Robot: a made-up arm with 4 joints.
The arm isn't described. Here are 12 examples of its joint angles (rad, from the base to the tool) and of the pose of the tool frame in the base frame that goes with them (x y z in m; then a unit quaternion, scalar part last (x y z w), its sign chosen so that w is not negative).
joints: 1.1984 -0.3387 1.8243 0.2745
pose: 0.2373 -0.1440 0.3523 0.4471 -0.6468 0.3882 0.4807
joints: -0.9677 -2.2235 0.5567 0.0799
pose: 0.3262 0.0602 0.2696 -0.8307 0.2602 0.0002 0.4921
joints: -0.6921 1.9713 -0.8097 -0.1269
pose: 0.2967 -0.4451 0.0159 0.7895 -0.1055 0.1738 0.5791
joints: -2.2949 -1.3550 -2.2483 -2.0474
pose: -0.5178 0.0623 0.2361 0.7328 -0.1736 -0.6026 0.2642
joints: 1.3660 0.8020 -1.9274 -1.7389
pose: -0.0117 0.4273 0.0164 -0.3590 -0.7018 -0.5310 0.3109
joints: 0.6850 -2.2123 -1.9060 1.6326
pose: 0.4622 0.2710 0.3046 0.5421 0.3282 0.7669 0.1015
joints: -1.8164 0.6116 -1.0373 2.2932
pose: -0.2350 -0.4545 0.4754 -0.1424 -0.5211 0.8025 0.2533
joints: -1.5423 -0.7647 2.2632 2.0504
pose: -0.1513 -0.0297 0.1436 0.0575 -0.8527 -0.4600 0.2409
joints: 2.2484 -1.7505 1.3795 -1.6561
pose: -0.2324 -0.1778 0.3100 0.4474 0.5629 -0.2769 0.6374
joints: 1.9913 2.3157 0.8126 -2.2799
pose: 0.2834 0.3529 0.0111 0.8098 -0.2779 0.5051 0.1085
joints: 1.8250 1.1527 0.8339 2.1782
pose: 0.2543 0.0932 0.4444 0.1004 0.5945 -0.3519 0.7159
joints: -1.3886 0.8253 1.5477 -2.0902
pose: -0.3247 -0.0154 0.4927 -0.6793 -0.1753 -0.0381 0.7116
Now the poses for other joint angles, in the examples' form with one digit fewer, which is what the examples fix.
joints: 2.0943 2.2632 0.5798 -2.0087
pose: 0.187 0.464 -0.007 0.872 -0.084 0.481 0.041
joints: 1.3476 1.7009 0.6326 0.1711
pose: 0.364 0.024 0.042 0.659 0.343 0.153 0.651
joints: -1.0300 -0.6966 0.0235 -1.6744
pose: 0.322 -0.397 0.601 -0.085 0.331 0.301 0.890
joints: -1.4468 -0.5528 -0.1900 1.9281
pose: 0.154 -0.252 0.553 0.286 -0.024 0.948 0.137
